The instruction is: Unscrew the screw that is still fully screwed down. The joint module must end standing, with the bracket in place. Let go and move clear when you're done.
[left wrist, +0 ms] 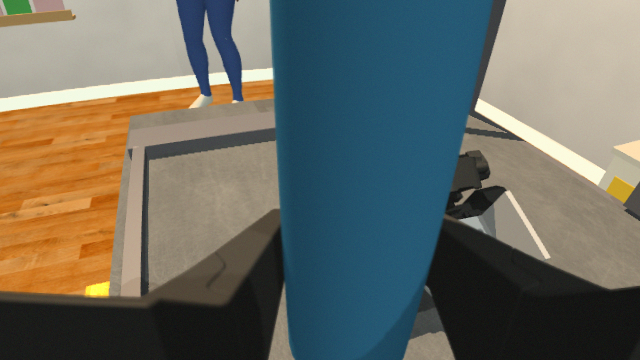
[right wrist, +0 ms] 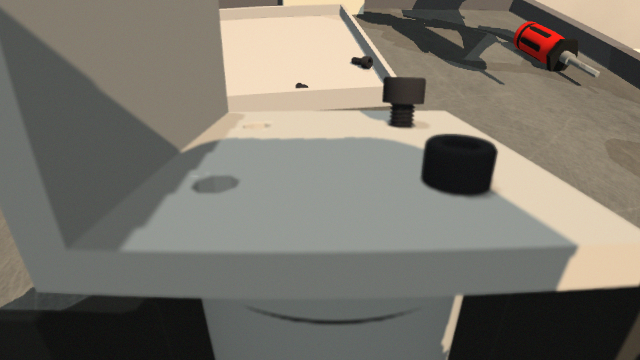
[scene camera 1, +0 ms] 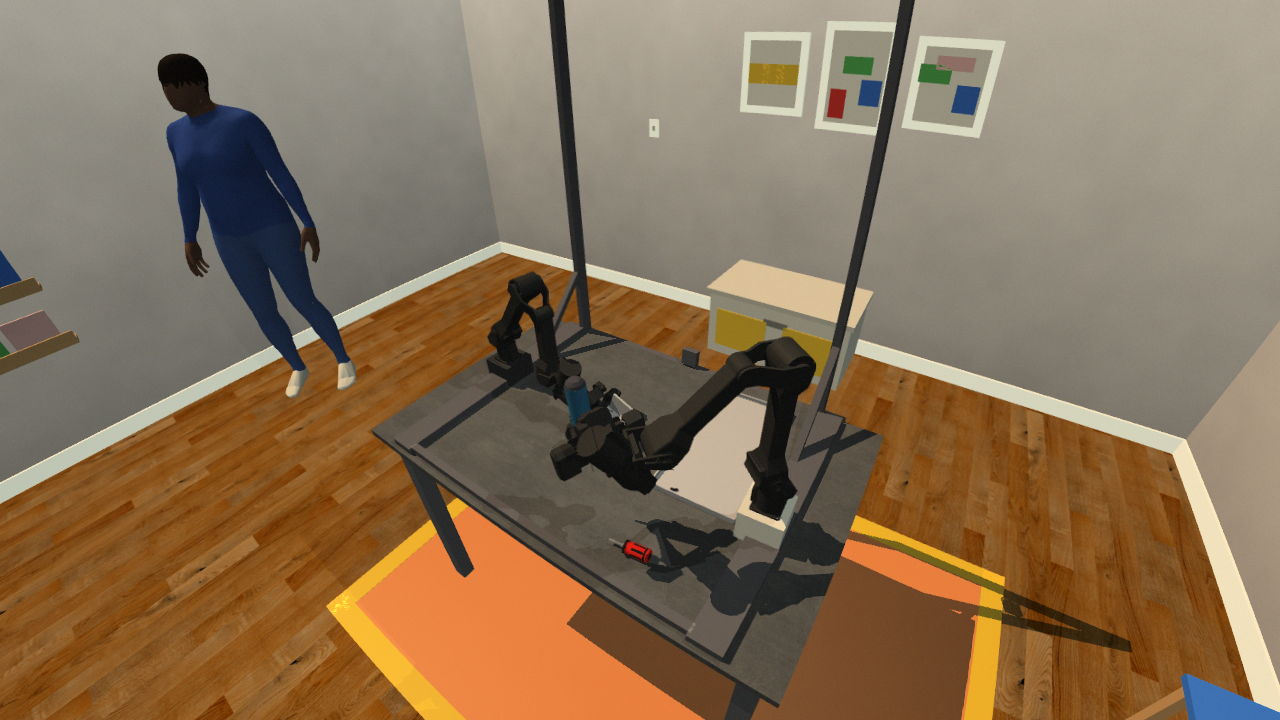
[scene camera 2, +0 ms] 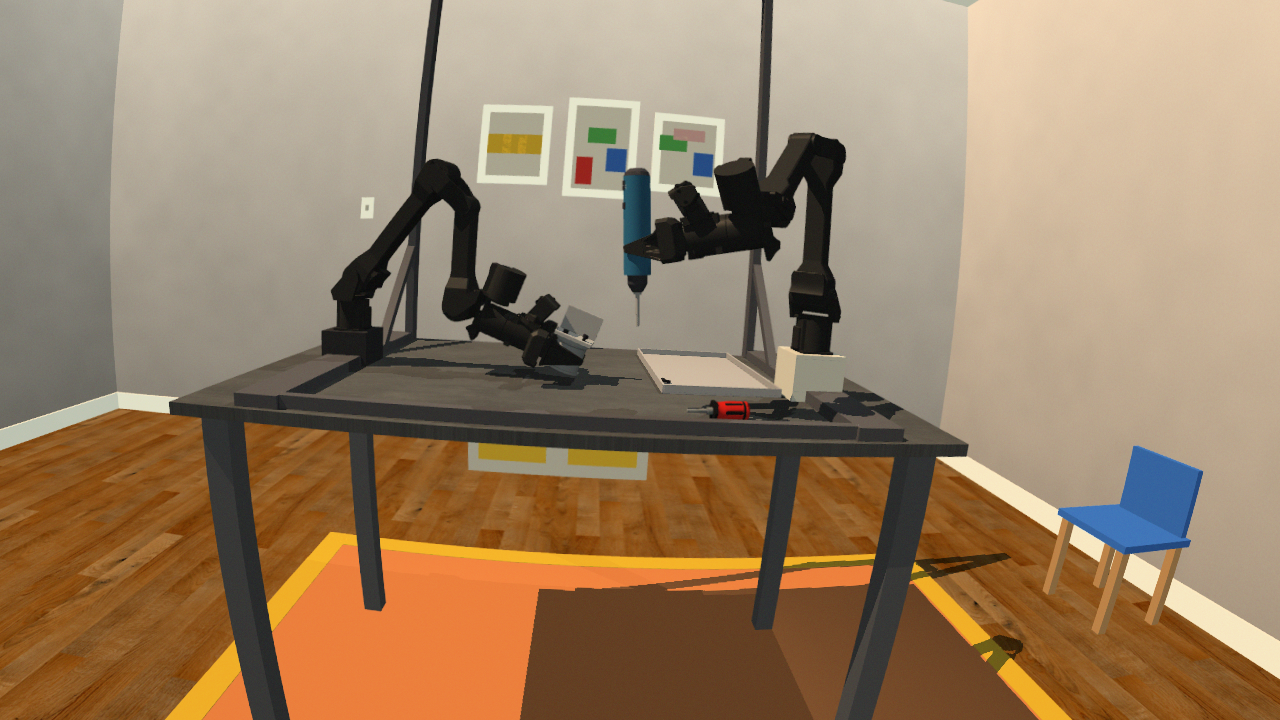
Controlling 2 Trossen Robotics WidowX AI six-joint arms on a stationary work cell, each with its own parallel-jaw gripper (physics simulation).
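Places are measured from the left arm's base along level axes (x ahead, y left, z up), in millimetres.
Pixels of known places: left gripper, fingertip midpoint: (left wrist: 351,221) (scene camera 2: 628,248); right gripper, fingertip midpoint: (scene camera 2: 583,360); left arm's base, origin of the base link: (scene camera 1: 768,504) (scene camera 2: 811,351); right arm's base, origin of the base link: (scene camera 1: 508,356) (scene camera 2: 352,328).
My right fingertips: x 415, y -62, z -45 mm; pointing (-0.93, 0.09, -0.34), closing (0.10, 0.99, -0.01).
For each thing: its top centre in the pictures, then the offset to it from my right fingertips.
- blue electric screwdriver, middle of its top: (scene camera 2: 642,168) (scene camera 1: 577,380) dx -60, dy +198, dz +330 mm
- joint module, middle of its top: (right wrist: 336,164) (scene camera 2: 569,332) dx +28, dy -3, dz +49 mm
- raised screw, middle of its top: (right wrist: 408,76) dx +2, dy +19, dz +51 mm
- nearer screw, middle of its top: (right wrist: 472,146) dx +37, dy +13, dz +58 mm
- shallow white tray, middle of its top: (right wrist: 139,47) (scene camera 2: 700,366) (scene camera 1: 727,443) dx -249, dy -129, dz -23 mm
- loose screw, middle of its top: (right wrist: 361,54) dx -197, dy +65, dz -24 mm
- dark screw, middle of its top: (right wrist: 301,81) dx -153, dy +10, dz -24 mm
- red screwdriver, middle of its top: (right wrist: 563,37) (scene camera 2: 718,401) (scene camera 1: 628,543) dx -190, dy +255, dz -10 mm
My left gripper (scene camera 2: 639,249) (left wrist: 351,221) is shut on the blue electric screwdriver (scene camera 1: 577,400) (scene camera 2: 636,210) (left wrist: 370,150), which hangs upright, bit down, above the table. My right gripper (right wrist: 330,327) is shut on the joint module (right wrist: 330,345) and holds it tilted, low over the table in scene camera 2. The grey L-shaped bracket (right wrist: 300,220) (scene camera 2: 581,322) (left wrist: 520,225) sits on the module. In the right wrist view, a raised screw (right wrist: 404,91) shows its thread; a nearer screw (right wrist: 459,165) has its head down at the plate. Two bracket holes are empty.
A shallow white tray (scene camera 1: 716,447) (scene camera 2: 716,368) (right wrist: 305,95) lies right of the module in scene camera 2, with a loose screw (right wrist: 362,61) and another dark screw (right wrist: 301,86) showing. A red screwdriver (scene camera 1: 637,551) (scene camera 2: 732,409) (right wrist: 540,42) lies near the table's front edge.
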